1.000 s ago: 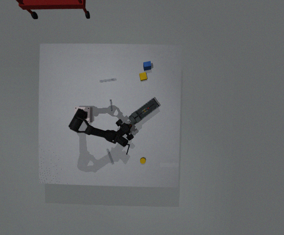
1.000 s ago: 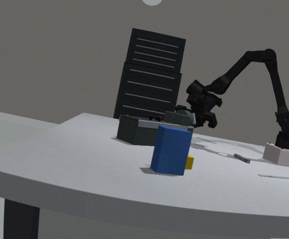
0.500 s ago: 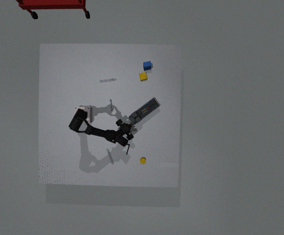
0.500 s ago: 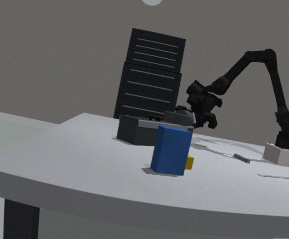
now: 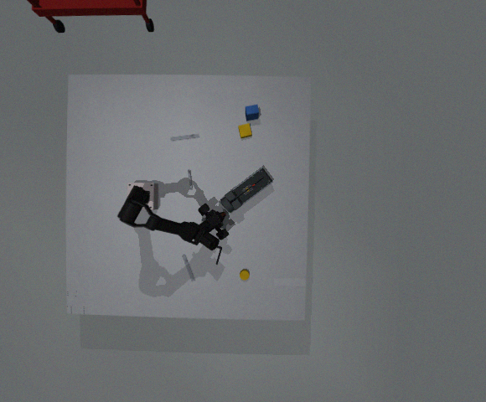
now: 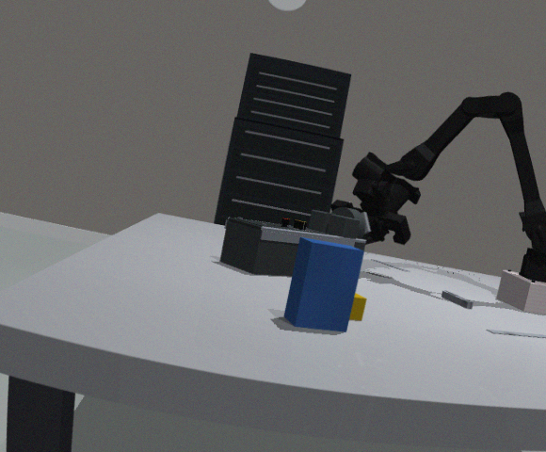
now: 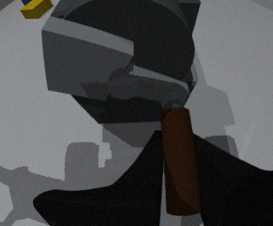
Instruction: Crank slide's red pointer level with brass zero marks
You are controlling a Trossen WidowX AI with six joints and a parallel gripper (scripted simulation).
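My gripper tip is 1 cm past the brown crank handle, 1 cm to the left of it and 2 cm below it. Also, from my gripper tip: red pointer 12 cm ahead, 16 cm to the left, 3 cm above; black hex key 1 cm behind, 21 cm to the right, 5 cm below; yellow block 4 cm ahead, 44 cm to the left, 4 cm below.
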